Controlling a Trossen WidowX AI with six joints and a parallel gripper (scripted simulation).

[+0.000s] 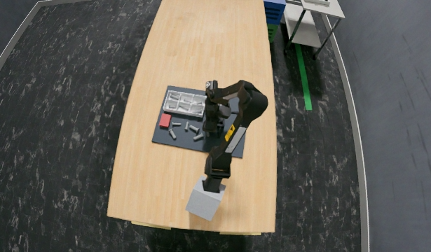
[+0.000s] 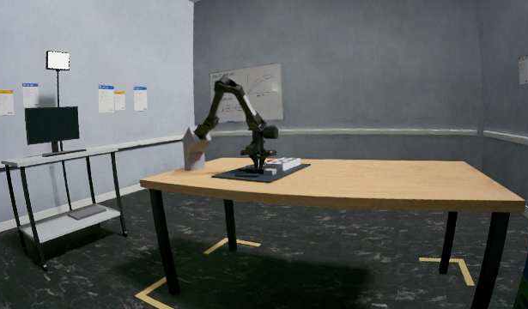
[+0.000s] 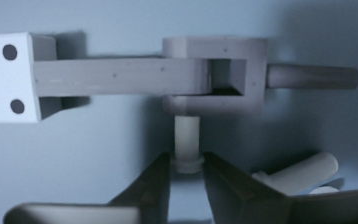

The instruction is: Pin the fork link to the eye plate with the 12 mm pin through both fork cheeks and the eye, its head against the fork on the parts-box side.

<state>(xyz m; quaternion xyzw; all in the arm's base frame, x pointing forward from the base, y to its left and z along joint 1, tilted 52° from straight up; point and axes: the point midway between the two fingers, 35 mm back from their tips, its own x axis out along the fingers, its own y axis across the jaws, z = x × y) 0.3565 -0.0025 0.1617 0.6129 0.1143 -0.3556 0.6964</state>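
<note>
The eye plate is 50 mm to the right of my hand and 30 mm below it. From my hand the other things lie so: long dark bar 130 mm to the right, 40 mm below; pin 60 mm behind, 40 mm to the left, 30 mm below; dark mat 20 mm ahead, 50 mm to the left, 50 mm below.
</note>
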